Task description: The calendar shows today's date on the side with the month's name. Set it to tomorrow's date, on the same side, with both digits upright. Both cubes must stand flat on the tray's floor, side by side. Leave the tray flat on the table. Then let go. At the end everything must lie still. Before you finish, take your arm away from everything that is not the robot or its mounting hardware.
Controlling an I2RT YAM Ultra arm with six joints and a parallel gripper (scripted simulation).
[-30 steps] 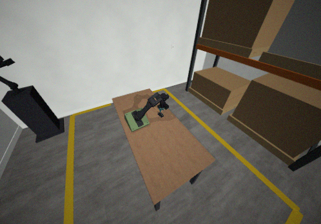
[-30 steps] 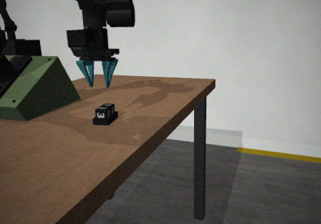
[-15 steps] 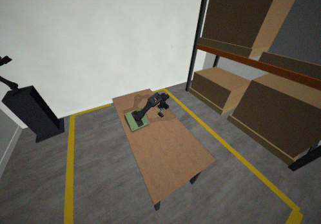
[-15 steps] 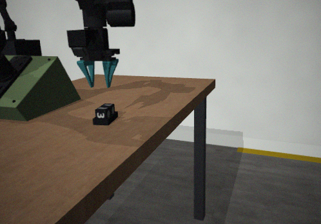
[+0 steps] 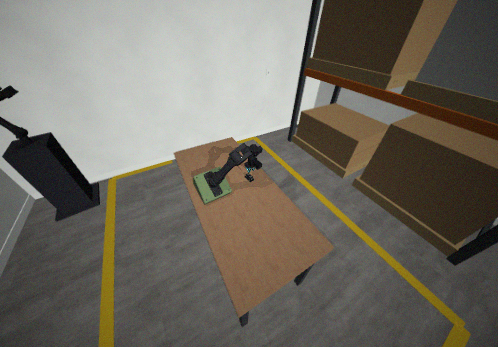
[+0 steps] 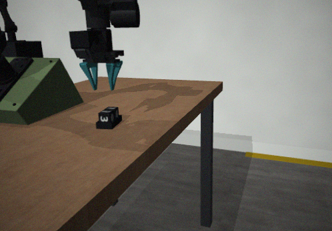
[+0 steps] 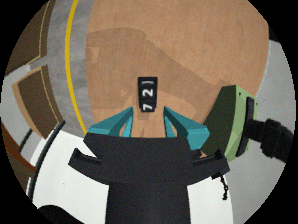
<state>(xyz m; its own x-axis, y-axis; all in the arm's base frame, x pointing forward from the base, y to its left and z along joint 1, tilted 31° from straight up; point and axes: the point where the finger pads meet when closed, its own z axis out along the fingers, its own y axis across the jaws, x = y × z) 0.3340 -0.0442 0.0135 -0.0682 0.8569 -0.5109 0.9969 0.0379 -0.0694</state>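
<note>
Right now the black cube is 80 mm below my hand. Round my hand: black tray (20 mm to the left, 100 mm below).
</note>
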